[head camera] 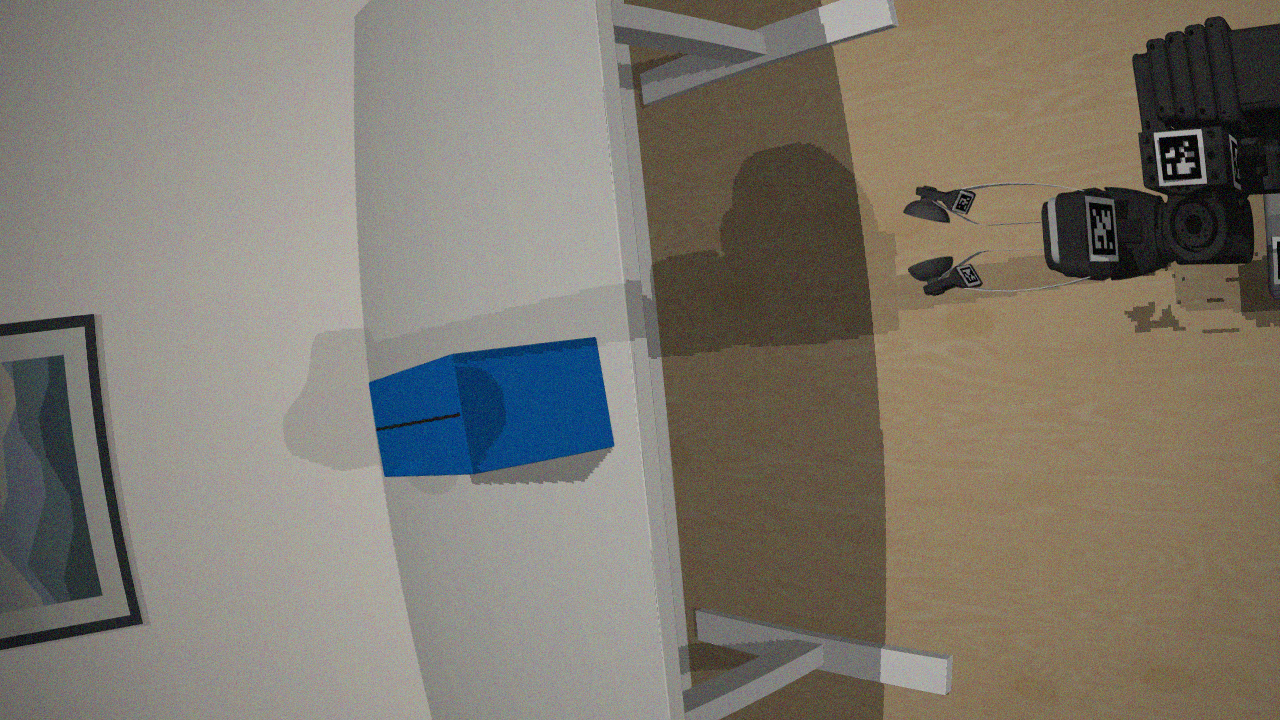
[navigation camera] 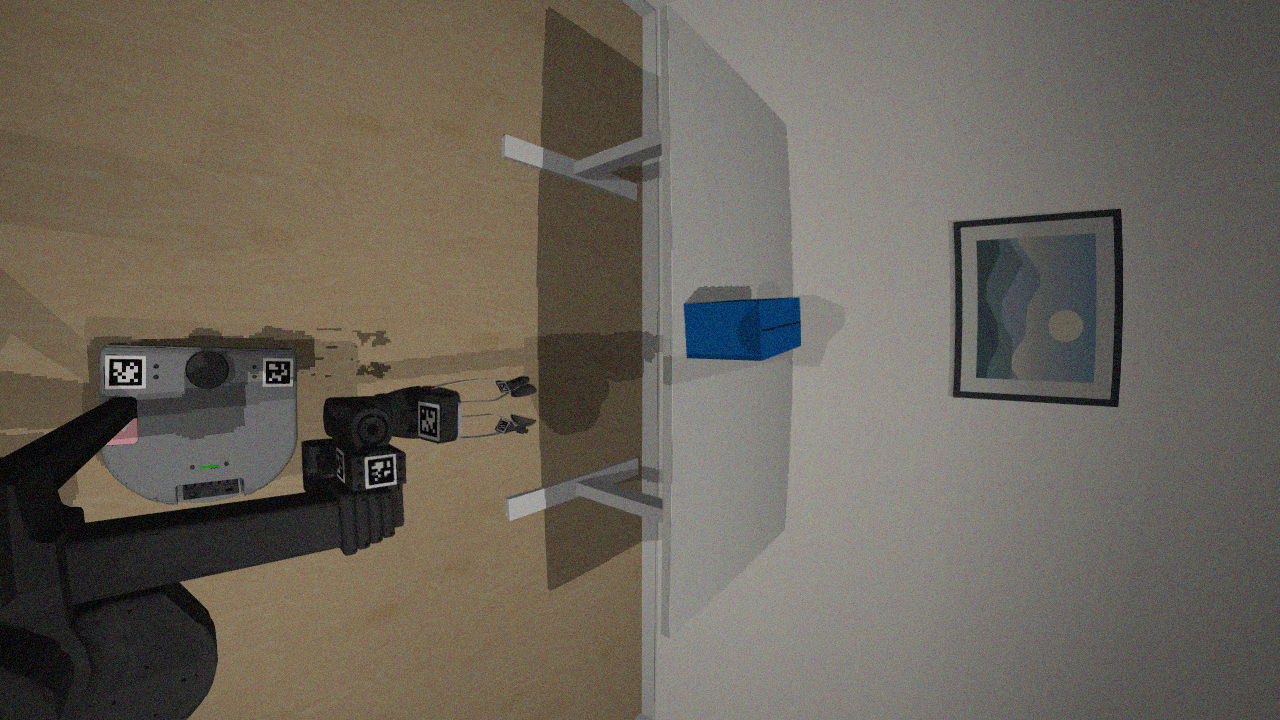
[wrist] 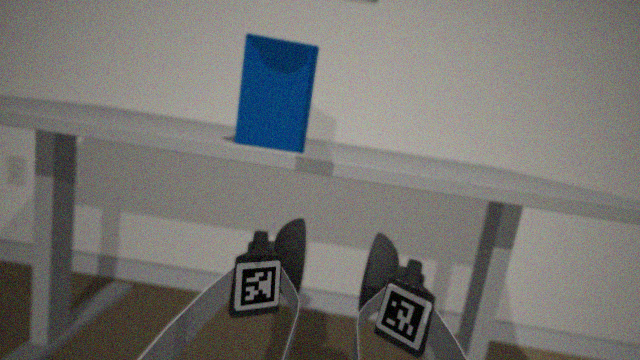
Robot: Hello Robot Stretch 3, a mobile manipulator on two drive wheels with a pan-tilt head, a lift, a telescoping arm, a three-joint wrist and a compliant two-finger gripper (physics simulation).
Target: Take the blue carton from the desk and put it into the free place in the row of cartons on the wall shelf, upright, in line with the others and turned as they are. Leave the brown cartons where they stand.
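Seen in the pictures: gripper, fingertip midpoint: [head camera: 910, 241] [navigation camera: 533, 404]; robot's base, link origin: [navigation camera: 208, 367].
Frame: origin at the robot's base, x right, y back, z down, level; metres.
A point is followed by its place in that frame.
The blue carton [head camera: 537, 407] @[y -0.121, x 0.808, z -0.810 m] [navigation camera: 723, 329] @[y -0.120, x 0.808, z -0.816 m] [wrist: 276, 95] stands upright on the white desk [head camera: 510, 223] @[y 0.083, x 0.983, z -0.721 m] [navigation camera: 725, 205] @[y -0.460, x 0.987, z -0.720 m] [wrist: 410, 172], near its front edge. A dark line runs across its top. My gripper [head camera: 929, 240] @[y 0.022, x 0.420, z -0.703 m] [navigation camera: 524, 405] @[y 0.022, x 0.420, z -0.703 m] [wrist: 335, 252] @[y 0.022, x 0.420, z -0.703 m] is open, with empty space between its fingertips. It is in front of the desk, apart from the carton, and points toward the desk. In the wrist view the carton shows above the fingertips and a little to the left. The wall shelf and the brown cartons do not show in these views.
The desk's legs [head camera: 823, 658] [navigation camera: 537, 154] [wrist: 52, 240] reach out toward the floor in front. A framed picture [head camera: 114, 465] @[y -0.231, x 1.560, z -1.249 m] [navigation camera: 1036, 306] @[y -0.245, x 1.536, z -1.484 m] hangs on the wall behind the desk. My base [navigation camera: 241, 420] @[y 0.100, x 0.060, z -0.160 m] stands on the wooden floor. A shadow of the robot falls across desk and floor.
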